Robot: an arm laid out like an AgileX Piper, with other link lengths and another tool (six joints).
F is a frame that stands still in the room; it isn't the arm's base.
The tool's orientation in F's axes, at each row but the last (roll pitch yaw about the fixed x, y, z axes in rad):
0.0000 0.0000 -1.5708
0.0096 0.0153 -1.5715
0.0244 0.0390 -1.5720
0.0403 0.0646 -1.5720
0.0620 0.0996 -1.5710
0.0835 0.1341 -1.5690
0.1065 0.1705 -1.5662
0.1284 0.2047 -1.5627
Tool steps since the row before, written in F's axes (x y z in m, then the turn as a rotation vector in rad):
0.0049 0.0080 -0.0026 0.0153 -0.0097 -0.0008
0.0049 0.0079 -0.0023 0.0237 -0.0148 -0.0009
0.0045 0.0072 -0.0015 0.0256 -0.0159 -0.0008
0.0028 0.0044 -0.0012 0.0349 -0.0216 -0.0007
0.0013 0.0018 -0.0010 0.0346 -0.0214 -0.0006
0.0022 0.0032 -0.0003 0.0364 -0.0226 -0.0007
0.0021 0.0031 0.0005 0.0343 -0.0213 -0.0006
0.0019 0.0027 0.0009 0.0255 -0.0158 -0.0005
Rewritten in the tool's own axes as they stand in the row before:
-0.0080 0.0049 -0.0026 0.0097 0.0153 -0.0008
-0.0079 0.0049 -0.0025 0.0148 0.0237 -0.0009
-0.0071 0.0044 -0.0019 0.0159 0.0256 -0.0008
-0.0043 0.0027 -0.0016 0.0216 0.0349 -0.0007
-0.0017 0.0012 -0.0013 0.0213 0.0346 -0.0006
-0.0031 0.0021 -0.0009 0.0226 0.0364 -0.0007
-0.0031 0.0021 -0.0003 0.0212 0.0343 -0.0006
-0.0028 0.0019 0.0001 0.0158 0.0255 -0.0005

